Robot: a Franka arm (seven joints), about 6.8 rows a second.
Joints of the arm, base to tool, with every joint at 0 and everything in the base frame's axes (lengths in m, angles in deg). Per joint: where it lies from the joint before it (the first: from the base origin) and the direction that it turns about. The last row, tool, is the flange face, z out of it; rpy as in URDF.
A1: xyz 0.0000 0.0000 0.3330 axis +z
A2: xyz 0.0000 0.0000 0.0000 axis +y
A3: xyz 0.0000 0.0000 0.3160 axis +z
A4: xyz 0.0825 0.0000 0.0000 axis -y
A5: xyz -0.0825 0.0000 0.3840 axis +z
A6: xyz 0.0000 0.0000 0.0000 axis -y
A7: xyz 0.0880 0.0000 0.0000 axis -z
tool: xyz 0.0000 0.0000 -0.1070 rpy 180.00 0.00 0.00
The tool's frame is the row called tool.
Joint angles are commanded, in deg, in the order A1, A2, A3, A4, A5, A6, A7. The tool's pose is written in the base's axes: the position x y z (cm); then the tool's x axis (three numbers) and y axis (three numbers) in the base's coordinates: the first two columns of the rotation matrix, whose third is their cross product. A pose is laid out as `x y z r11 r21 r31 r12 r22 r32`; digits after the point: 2 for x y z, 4 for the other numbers.
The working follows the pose.
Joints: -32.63, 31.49, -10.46, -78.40, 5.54, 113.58, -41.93
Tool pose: 54.66 -46.70 40.99 0.9983 -0.0245 0.0521 -0.0272 -0.9983 0.0518
Where each joint sits with the arm in this pose, in the base's axes (m; each line is computed from the numbers above, not from the rounded line before):
A1: 0.0000 0.0000 0.3330
A2: 0.0000 0.0000 0.3330
A3: 0.1390 -0.0890 0.6025
A4: 0.1892 -0.1389 0.5601
A5: 0.4774 -0.4010 0.5101
A6: 0.4774 -0.4010 0.5101
A7: 0.5412 -0.4613 0.5166
the tool: 0.5466 -0.4670 0.4099

